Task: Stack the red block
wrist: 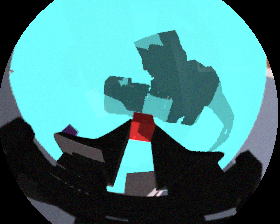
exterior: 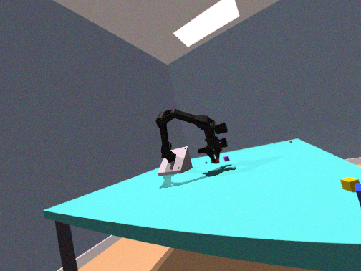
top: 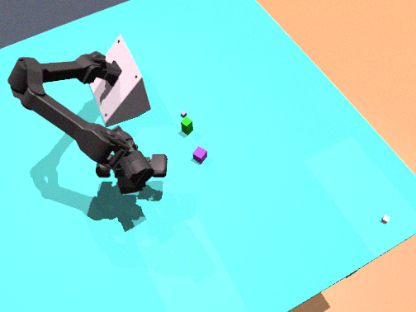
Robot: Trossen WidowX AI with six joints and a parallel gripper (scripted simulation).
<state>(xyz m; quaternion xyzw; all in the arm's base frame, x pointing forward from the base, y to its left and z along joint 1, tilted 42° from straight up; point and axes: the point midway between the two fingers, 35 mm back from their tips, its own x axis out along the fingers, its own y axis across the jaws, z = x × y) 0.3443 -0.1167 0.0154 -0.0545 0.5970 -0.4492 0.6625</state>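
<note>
Right now the purple block is 20 cm to the left of my gripper tip, 2 cm below it and 2 cm ahead of it. From my gripper tip the other things lie so: yellow block: 44 cm to the right, 39 cm ahead, 2 cm below; red block: 1 cm above.
</note>
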